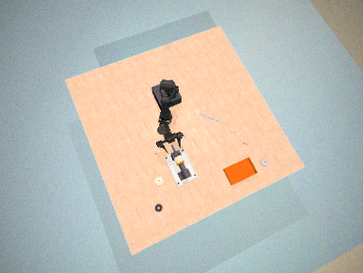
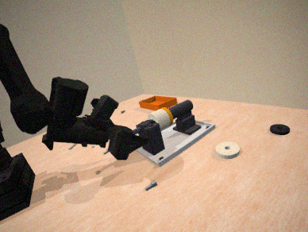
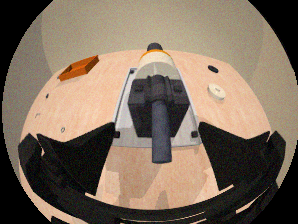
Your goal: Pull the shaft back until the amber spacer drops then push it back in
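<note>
The shaft lies 7 cm ahead of my gripper tip and 2 cm above it. Also, from my gripper tip: cream washer: 12 cm ahead, 18 cm to the right, 6 cm below; then black washer: 27 cm ahead, 26 cm to the right, 6 cm below; then amber spacer: 10 cm ahead, 1 cm to the right, 2 cm above.
</note>
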